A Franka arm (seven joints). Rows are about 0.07 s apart.
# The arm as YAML. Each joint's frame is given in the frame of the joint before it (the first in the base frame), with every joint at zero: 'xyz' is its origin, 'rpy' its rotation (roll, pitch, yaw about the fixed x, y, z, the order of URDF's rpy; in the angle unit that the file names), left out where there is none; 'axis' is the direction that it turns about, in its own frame. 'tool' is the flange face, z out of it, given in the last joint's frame.
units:
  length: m
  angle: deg
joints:
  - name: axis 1
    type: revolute
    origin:
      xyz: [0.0, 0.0, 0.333]
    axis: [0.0, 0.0, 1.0]
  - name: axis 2
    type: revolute
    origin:
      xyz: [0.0, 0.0, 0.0]
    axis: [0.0, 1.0, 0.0]
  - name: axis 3
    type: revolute
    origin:
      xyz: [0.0, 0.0, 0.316]
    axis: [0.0, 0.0, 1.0]
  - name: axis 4
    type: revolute
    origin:
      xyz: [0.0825, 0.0, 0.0]
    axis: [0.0, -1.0, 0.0]
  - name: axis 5
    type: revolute
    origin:
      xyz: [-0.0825, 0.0, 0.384]
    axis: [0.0, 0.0, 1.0]
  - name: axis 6
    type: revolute
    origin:
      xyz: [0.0, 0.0, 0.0]
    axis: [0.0, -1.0, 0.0]
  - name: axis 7
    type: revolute
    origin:
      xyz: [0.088, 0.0, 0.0]
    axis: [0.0, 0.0, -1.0]
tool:
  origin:
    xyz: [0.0, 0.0, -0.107]
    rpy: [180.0, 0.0, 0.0]
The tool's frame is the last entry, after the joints.
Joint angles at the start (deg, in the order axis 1, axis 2, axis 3, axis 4, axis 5, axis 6, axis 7): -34.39 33.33 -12.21 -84.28 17.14 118.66 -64.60
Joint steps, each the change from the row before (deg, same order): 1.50 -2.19 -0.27 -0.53 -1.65 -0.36 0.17; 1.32 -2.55 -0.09 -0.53 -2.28 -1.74 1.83; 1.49 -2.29 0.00 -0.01 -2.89 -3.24 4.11; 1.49 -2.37 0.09 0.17 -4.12 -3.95 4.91; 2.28 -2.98 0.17 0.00 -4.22 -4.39 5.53; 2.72 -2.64 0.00 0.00 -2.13 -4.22 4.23; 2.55 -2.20 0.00 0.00 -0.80 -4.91 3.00; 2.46 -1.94 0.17 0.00 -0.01 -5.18 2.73; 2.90 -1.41 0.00 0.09 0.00 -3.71 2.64
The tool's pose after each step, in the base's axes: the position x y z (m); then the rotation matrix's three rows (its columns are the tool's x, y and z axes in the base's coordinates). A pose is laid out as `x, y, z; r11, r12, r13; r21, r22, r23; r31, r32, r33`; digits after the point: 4 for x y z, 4 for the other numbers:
0.5254, -0.4752, 0.3710; 0.9609, 0.2427, 0.1336; 0.2387, -0.9700, 0.0457; 0.1407, -0.0120, -0.9900
0.5287, -0.4606, 0.3946; 0.9608, 0.2513, 0.1169; 0.2494, -0.9679, 0.0304; 0.1208, -0.0001, -0.9927
0.5321, -0.4429, 0.4164; 0.9699, 0.2305, 0.0785; 0.2294, -0.9731, 0.0224; 0.0815, -0.0038, -0.9967
0.5326, -0.4249, 0.4393; 0.9795, 0.2006, 0.0208; 0.2006, -0.9797, 0.0012; 0.0206, 0.0029, -0.9998
0.5346, -0.3986, 0.4670; 0.9851, 0.1683, -0.0360; 0.1675, -0.9855, -0.0264; -0.0399, 0.0200, -0.9990
0.5381, -0.3682, 0.4908; 0.9862, 0.1482, -0.0734; 0.1461, -0.9887, -0.0332; -0.0775, 0.0220, -0.9967
0.5389, -0.3379, 0.5083; 0.9837, 0.1379, -0.1154; 0.1370, -0.9904, -0.0152; -0.1164, -0.0009, -0.9932
0.5386, -0.3062, 0.5223; 0.9786, 0.1292, -0.1599; 0.1334, -0.9910, 0.0152; -0.1564, -0.0362, -0.9870
0.5419, -0.2740, 0.5334; 0.9729, 0.1288, -0.1921; 0.1370, -0.9901, 0.0298; -0.1864, -0.0553, -0.9809

